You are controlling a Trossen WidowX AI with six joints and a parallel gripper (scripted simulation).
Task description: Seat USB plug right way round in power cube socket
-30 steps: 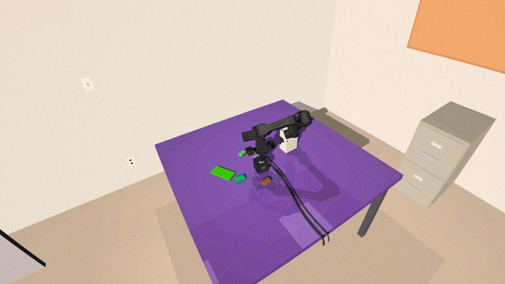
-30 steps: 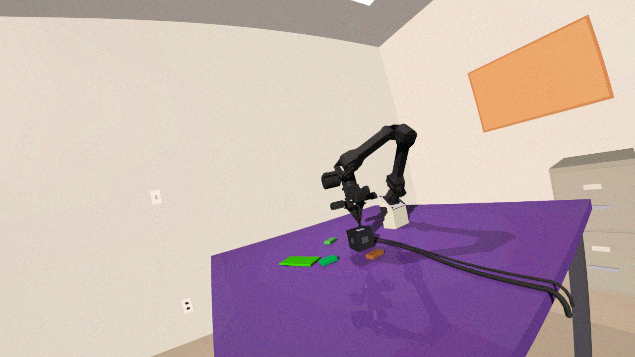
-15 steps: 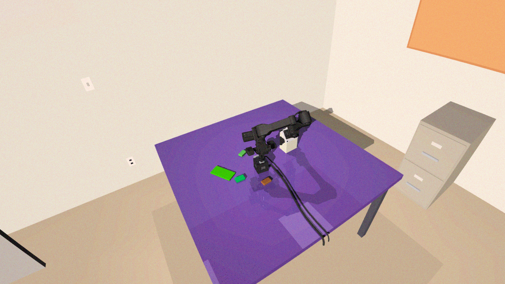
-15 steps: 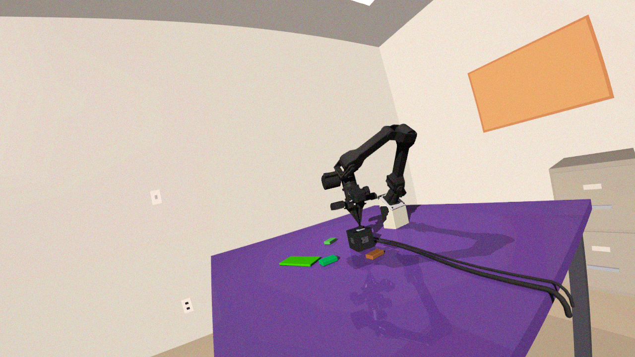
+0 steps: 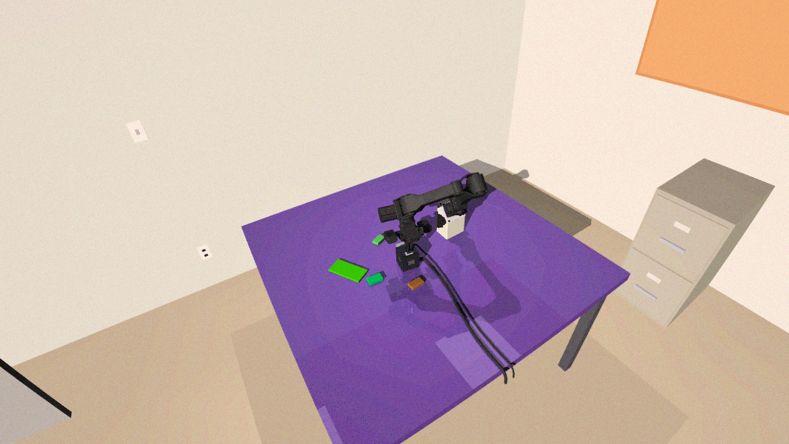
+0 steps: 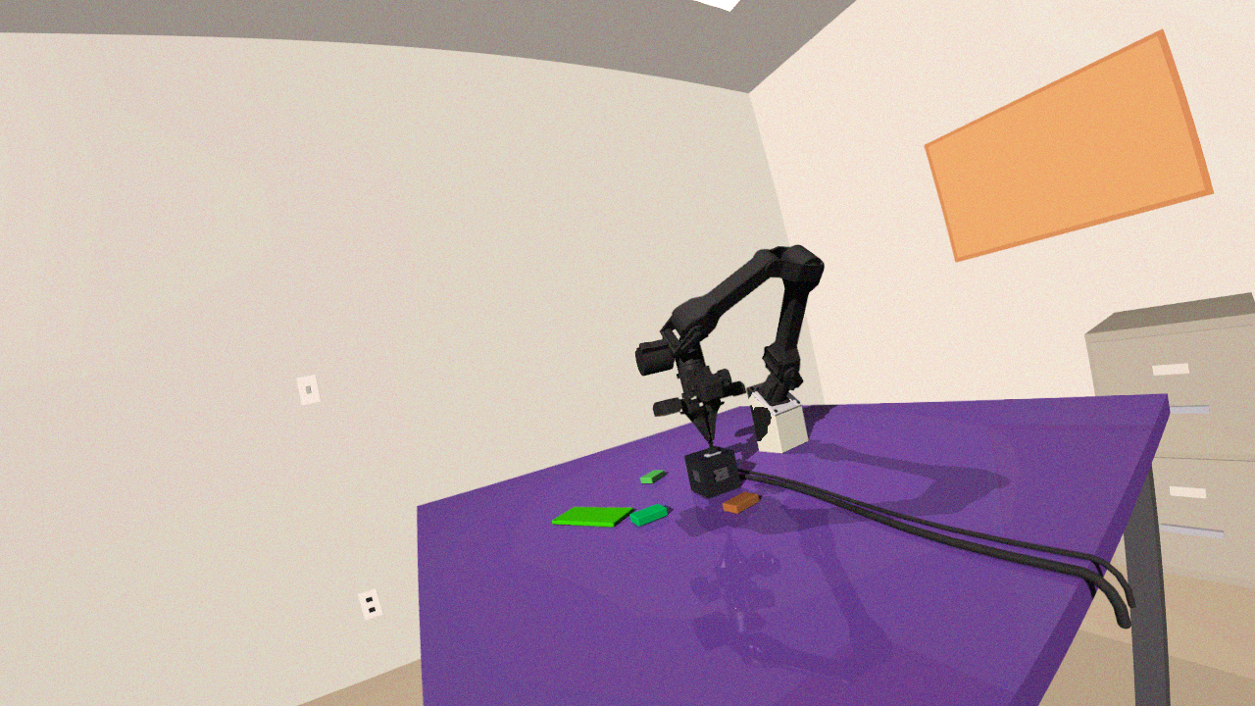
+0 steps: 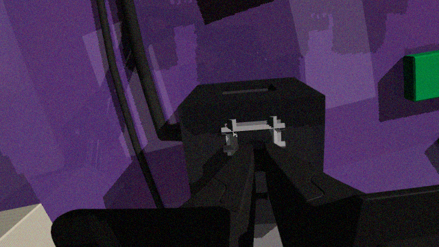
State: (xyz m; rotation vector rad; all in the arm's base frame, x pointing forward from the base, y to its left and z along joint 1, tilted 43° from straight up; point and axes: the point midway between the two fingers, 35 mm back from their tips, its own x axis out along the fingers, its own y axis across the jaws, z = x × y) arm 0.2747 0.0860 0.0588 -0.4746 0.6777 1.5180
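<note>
Right now my gripper tip is 2 cm above the USB plug. The rest, counted from my gripper tip: orange block 3 cm ahead, 10 cm to the left, 10 cm below; teal block 16 cm ahead, 10 cm below; USB socket 4 cm below.
</note>
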